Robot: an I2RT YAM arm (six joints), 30 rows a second.
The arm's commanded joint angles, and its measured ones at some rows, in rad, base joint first. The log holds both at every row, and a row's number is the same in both.
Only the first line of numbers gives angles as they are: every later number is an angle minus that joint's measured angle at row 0.
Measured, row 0: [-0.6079 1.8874 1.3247 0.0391 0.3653 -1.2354]
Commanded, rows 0 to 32: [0.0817 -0.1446 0.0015 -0.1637 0.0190 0.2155]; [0.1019 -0.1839 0.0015 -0.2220 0.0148 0.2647]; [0.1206 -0.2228 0.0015 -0.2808 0.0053 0.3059]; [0.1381 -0.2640 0.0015 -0.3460 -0.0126 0.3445]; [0.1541 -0.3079 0.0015 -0.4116 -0.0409 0.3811]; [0.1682 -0.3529 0.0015 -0.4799 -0.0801 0.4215]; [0.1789 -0.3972 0.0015 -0.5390 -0.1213 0.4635]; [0.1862 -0.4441 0.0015 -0.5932 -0.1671 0.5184]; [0.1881 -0.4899 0.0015 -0.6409 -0.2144 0.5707]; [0.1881 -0.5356 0.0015 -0.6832 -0.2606 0.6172]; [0.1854 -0.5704 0.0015 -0.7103 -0.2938 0.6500]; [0.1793 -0.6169 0.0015 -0.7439 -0.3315 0.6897]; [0.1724 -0.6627 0.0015 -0.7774 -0.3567 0.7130]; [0.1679 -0.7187 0.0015 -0.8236 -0.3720 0.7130]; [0.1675 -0.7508 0.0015 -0.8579 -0.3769 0.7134]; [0.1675 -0.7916 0.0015 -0.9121 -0.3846 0.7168]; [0.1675 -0.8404 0.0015 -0.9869 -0.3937 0.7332]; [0.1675 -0.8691 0.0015 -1.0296 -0.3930 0.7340]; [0.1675 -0.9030 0.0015 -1.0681 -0.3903 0.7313]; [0.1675 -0.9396 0.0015 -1.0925 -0.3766 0.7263]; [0.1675 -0.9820 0.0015 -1.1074 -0.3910 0.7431]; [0.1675 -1.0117 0.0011 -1.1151 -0.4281 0.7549]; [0.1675 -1.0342 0.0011 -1.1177 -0.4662 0.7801]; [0.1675 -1.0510 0.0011 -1.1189 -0.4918 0.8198]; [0.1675 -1.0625 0.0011 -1.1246 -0.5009 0.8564]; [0.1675 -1.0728 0.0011 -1.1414 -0.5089 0.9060]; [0.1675 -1.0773 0.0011 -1.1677 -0.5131 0.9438]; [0.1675 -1.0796 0.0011 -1.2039 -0.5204 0.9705]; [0.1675 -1.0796 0.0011 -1.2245 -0.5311 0.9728]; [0.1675 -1.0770 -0.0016 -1.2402 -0.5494 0.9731]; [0.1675 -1.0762 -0.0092 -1.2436 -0.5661 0.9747]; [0.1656 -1.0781 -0.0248 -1.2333 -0.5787 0.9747]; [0.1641 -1.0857 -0.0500 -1.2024 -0.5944 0.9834]
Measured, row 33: [0.1705 -1.0831 -0.0023 -1.2398 -0.5063 0.9037]
